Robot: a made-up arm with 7 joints. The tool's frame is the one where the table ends. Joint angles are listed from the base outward.
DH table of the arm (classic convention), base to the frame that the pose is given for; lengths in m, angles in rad. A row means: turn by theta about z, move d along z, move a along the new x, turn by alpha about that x. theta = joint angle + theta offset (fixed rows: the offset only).
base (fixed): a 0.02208  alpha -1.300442  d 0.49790  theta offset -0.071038
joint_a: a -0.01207  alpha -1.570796  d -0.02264  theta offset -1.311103
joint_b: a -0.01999  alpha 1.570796  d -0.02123  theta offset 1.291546
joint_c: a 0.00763  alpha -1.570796  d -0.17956  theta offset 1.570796
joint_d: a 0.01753  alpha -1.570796  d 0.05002  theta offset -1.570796
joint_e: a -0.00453  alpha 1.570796  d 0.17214  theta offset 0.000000
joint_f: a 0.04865  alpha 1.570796  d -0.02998  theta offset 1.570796
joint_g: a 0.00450  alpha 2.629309  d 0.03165  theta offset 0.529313
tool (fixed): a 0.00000  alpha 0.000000  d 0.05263  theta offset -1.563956
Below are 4 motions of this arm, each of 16 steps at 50 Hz.
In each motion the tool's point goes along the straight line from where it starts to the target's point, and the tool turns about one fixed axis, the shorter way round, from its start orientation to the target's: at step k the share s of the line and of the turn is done. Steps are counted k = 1, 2, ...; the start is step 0. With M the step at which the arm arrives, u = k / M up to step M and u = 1 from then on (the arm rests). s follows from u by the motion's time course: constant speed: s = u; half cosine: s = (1 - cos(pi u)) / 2; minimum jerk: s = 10 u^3 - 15 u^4 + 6 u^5.
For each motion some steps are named. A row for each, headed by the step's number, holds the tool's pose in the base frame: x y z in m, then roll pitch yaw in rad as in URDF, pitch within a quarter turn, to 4 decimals.
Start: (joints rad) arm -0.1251 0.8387 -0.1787 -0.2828 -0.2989 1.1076 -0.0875
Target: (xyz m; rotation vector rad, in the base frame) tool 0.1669 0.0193 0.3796 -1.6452 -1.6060 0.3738
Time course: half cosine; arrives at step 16
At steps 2, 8, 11, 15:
2: 0.1729 0.0669 0.3301 -2.4486 -0.5117 1.9073
8: 0.1700 0.0440 0.3538 -2.3696 -0.4246 1.6584
11: 0.1683 0.0303 0.3682 -2.3354 -0.3649 1.5172
15: 0.1670 0.0198 0.3791 -2.3160 -0.3165 1.4126

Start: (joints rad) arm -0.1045 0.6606 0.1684 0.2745 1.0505 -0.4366 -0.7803
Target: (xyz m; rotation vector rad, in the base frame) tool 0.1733 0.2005 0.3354 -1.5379 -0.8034 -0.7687
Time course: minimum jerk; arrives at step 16
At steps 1, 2, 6, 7, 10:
1: 0.1824 0.1984 0.2881 -2.1835 -0.8568 0.5855
2: 0.1823 0.1984 0.2887 -2.1789 -0.8594 0.5804
6: 0.1799 0.1989 0.3010 -2.0856 -0.9035 0.4774
7: 0.1789 0.1992 0.3062 -2.0428 -0.9201 0.4306
10: 0.1758 0.1999 0.3224 -1.8948 -0.9635 0.2701

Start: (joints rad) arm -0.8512 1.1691 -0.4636 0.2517 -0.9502 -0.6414 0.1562
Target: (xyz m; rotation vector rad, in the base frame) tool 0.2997 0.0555 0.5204 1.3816 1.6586 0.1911
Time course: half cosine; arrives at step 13
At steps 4, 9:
4: 0.3024 0.0538 0.5116 2.2779 0.5323 1.5297
9: 0.3004 0.0550 0.5180 2.2838 0.5646 1.4963

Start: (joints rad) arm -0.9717 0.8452 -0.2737 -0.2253 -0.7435 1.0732 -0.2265
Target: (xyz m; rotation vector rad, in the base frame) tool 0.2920 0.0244 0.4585 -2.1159 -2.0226 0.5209
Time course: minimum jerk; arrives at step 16
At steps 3, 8, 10, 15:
3: 0.2423 -0.0151 0.4773 -2.8142 0.0437 1.5422
8: 0.2659 0.0036 0.4684 -2.7953 0.0866 1.5457
10: 0.2776 0.0130 0.4639 -2.7858 0.1079 1.5478
15: 0.2919 0.0243 0.4585 -2.7742 0.1337 1.5506

